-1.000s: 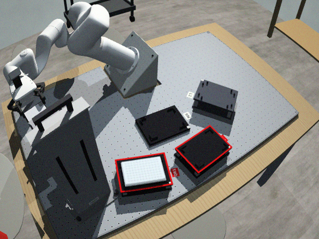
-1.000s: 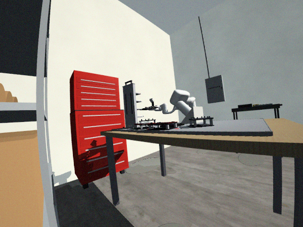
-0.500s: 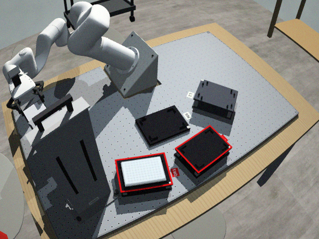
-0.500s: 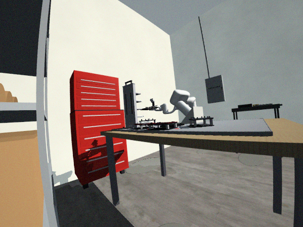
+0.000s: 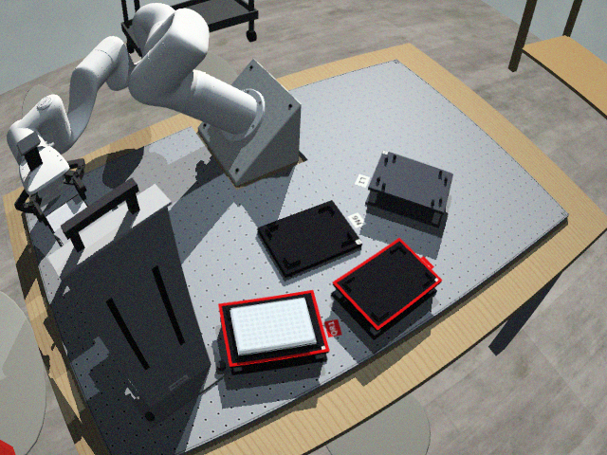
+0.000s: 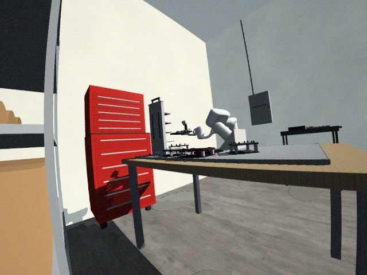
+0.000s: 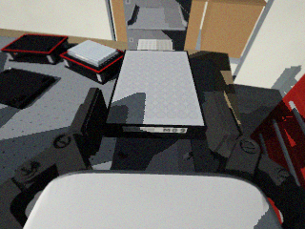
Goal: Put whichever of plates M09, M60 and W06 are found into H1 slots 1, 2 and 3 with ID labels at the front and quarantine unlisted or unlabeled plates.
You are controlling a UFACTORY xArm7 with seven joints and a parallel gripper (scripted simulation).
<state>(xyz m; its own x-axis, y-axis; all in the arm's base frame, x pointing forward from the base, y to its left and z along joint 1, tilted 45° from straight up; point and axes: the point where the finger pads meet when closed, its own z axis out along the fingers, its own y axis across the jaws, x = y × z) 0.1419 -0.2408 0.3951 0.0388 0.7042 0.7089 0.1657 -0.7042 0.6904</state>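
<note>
Now: the dark-framed plate 50 mm ahead of my hand, 20 mm below it and 10 mm to the left of it. The rest, counted from my hand: handle (310 mm ahead, 260 mm above, 50 mm to the left); plate hotel H1 (310 mm ahead, 50 mm to the left, 20 mm above); white well plate (320 mm ahead, 240 mm to the left, 140 mm below).
</note>
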